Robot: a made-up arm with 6 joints. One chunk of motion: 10 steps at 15 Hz.
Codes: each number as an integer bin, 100 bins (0 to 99) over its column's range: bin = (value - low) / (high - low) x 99, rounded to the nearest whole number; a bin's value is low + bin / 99 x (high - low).
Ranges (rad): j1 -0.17..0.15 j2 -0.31..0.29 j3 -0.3..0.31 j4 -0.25..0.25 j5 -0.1..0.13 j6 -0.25..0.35
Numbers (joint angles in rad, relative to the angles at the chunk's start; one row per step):
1: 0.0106 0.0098 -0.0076 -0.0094 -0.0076 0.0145
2: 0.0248 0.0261 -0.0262 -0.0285 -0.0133 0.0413
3: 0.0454 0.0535 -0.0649 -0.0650 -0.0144 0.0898
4: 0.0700 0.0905 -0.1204 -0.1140 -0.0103 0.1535
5: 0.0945 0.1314 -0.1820 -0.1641 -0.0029 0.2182
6: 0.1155 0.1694 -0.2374 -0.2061 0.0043 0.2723
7: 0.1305 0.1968 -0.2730 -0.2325 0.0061 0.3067
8: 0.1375 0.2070 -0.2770 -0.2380 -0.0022 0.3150
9: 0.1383 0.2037 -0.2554 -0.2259 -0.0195 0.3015
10: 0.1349 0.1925 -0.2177 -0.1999 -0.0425 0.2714
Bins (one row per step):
1: 56 53 47 48 40 44
2: 60 55 44 44 37 48
3: 67 60 38 37 37 56
4: 74 66 29 27 39 67
5: 82 73 19 17 42 77
6: 88 79 10 9 45 86
7: 93 84 4 3 46 92
8: 95 85 4 2 42 93
9: 95 85 7 5 35 91
10: 94 83 13 10 25 86

